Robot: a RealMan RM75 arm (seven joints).
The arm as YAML. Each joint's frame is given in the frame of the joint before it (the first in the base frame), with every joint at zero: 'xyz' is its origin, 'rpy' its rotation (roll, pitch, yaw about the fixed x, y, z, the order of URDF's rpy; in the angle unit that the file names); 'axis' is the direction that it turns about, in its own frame. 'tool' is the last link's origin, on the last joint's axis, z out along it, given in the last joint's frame.
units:
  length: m
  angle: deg
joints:
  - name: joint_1
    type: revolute
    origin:
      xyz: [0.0, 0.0, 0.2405]
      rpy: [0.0, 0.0, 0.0]
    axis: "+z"
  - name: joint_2
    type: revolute
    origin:
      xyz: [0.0, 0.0, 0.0]
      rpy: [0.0, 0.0, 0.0]
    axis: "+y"
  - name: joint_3
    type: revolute
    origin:
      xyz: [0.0, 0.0, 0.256]
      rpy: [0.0, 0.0, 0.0]
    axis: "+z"
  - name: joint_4
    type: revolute
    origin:
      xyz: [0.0, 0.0, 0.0]
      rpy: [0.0, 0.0, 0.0]
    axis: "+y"
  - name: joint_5
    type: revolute
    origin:
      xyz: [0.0, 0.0, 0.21]
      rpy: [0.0, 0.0, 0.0]
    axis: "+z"
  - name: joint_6
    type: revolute
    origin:
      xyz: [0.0, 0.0, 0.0]
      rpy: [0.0, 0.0, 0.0]
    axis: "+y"
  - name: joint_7
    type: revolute
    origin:
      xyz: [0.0, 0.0, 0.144]
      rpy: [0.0, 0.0, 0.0]
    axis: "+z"
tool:
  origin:
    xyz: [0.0, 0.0, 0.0]
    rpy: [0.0, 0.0, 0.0]
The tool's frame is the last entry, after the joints.
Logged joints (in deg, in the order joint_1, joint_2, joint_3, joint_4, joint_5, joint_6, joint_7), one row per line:
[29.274, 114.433, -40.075, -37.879, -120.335, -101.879, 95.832]
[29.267, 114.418, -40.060, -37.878, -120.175, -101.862, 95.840]
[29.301, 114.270, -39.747, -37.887, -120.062, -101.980, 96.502]
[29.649, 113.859, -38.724, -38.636, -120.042, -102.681, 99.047]
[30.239, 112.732, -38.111, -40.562, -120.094, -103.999, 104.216]
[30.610, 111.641, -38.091, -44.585, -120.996, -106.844, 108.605]
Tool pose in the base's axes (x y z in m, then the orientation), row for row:
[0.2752, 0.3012, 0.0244, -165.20, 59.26, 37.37]
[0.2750, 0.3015, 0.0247, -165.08, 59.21, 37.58]
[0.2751, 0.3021, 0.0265, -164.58, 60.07, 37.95]
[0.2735, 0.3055, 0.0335, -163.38, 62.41, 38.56]
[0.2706, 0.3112, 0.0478, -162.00, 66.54, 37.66]
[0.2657, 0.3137, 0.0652, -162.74, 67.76, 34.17]
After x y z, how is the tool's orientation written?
As a rotation vector, in degrees.
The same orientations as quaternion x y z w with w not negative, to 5 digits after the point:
[-0.92062, 0.33024, 0.20825, 0.00487]
[-0.92038, 0.33012, 0.20952, 0.00560]
[-0.91807, 0.33509, 0.21170, 0.00643]
[-0.91223, 0.34846, 0.21530, 0.00790]
[-0.90431, 0.37144, 0.21022, 0.00754]
[-0.90630, 0.37736, 0.19029, 0.00380]

